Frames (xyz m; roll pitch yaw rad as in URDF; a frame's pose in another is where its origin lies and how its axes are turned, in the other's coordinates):
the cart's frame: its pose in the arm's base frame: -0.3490 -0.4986 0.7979 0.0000 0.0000 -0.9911
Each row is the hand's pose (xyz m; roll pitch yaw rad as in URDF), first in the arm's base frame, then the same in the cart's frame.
Working: the arm's base frame: its pose in the cart's frame: -0.2260 0.5651 -0.7979 0.0000 0.0000 0.9911

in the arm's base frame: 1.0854 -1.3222 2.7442 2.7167 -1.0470 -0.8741
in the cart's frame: 1.4748 0.7489 1.9463 2.7167 -1.0470 0.1170
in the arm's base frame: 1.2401 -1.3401 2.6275 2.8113 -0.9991 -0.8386
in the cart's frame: 1.5745 0.8685 1.8296 2.8113 -0.9991 0.1525
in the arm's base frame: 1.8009 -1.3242 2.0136 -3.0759 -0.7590 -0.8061
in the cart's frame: 1.8684 1.3464 1.2157 -3.0759 -0.7590 0.1850
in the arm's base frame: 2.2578 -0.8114 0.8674 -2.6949 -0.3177 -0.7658
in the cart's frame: 1.6896 2.0096 0.0695 -2.6949 -0.3177 0.2253
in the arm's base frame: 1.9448 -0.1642 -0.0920 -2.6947 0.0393 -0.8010
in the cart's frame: 0.9767 2.1022 -0.8899 -2.6947 0.0393 0.1901
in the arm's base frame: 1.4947 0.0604 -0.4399 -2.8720 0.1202 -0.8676
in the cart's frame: 0.5422 1.8487 -1.2378 -2.8720 0.1202 0.1235
